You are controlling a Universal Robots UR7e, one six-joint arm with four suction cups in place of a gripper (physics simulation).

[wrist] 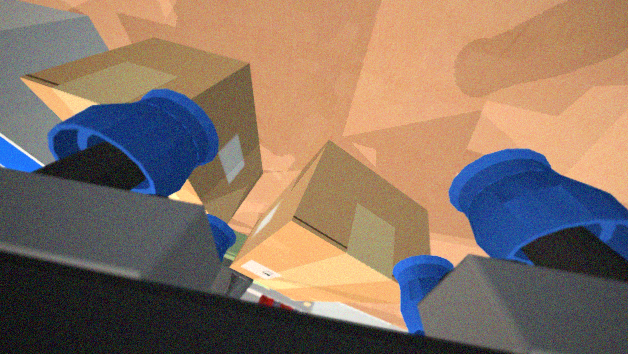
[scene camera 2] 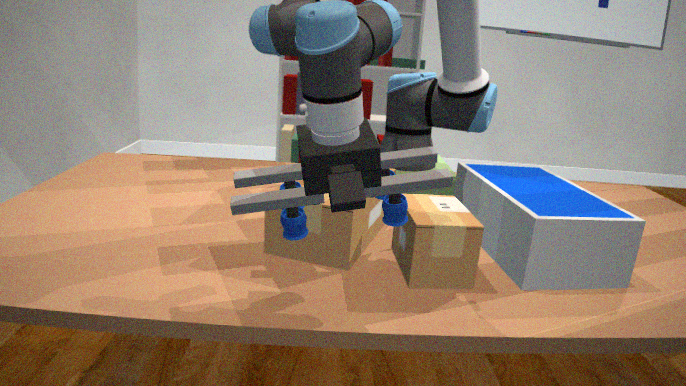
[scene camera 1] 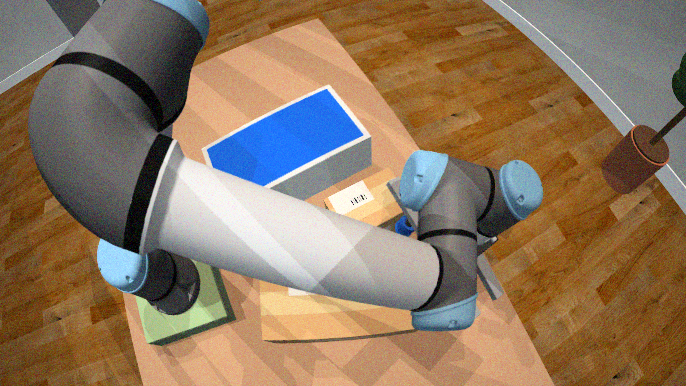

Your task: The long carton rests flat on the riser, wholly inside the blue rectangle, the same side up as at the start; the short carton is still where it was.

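Frame: origin at the arm's base, x down, y right, z back, level; centimetres.
Seen in the pictures: end effector, tool point: [wrist: 321, 214] [scene camera 2: 342, 212]; arm's base, origin of the base link: [scene camera 1: 172, 283].
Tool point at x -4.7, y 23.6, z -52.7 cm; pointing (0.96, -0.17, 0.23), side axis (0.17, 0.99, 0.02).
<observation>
Pixels of each thing's top centre, then the offset from my tool point to it. Level surfaces: height alone.
- long carton, middle of its top: [wrist: 294, 279] [scene camera 1: 338, 299] [scene camera 2: 338, 180] dx +0.9, dy -2.1, dz +20.6 cm
- short carton, middle of its top: [wrist: 148, 179] [scene camera 2: 437, 208] [scene camera 1: 369, 202] dx +0.9, dy -16.1, dz +5.1 cm
- grey riser, middle of its top: [scene camera 2: 539, 187] [scene camera 1: 279, 141] [wrist: 44, 182] dx -0.8, dy -39.1, dz +14.2 cm
- blue rectangle, middle of its top: [scene camera 2: 539, 187] [scene camera 1: 279, 141] dx -0.8, dy -39.1, dz +14.2 cm
- table, its level: dx +11.2 cm
The long carton [scene camera 1: 340, 326] [scene camera 2: 327, 242] [wrist: 327, 200] lies on the table, partly behind the arm in scene camera 1 and the gripper in scene camera 2. The short carton [scene camera 1: 384, 184] [scene camera 2: 442, 265] [wrist: 235, 122], with a barcode label on top, stands between it and the grey riser [scene camera 1: 350, 159] [scene camera 2: 580, 255] [wrist: 55, 55]. The blue rectangle [scene camera 1: 300, 135] [scene camera 2: 550, 192] on the riser's top carries nothing. My gripper [scene camera 2: 343, 204] [wrist: 337, 172] is open, its blue cups hanging in the air in front of the long carton with nothing on them; one cup overlaps the short carton's corner in scene camera 2.
The arm's base stands on a green block [scene camera 1: 216, 300] [scene camera 2: 442, 186] at the far side of the table [scene camera 1: 240, 367] [scene camera 2: 125, 280]. A bookshelf [scene camera 2: 281, 100] and a whiteboard [scene camera 2: 575, 17] are behind. A potted plant [scene camera 1: 625, 165] stands on the floor.
</observation>
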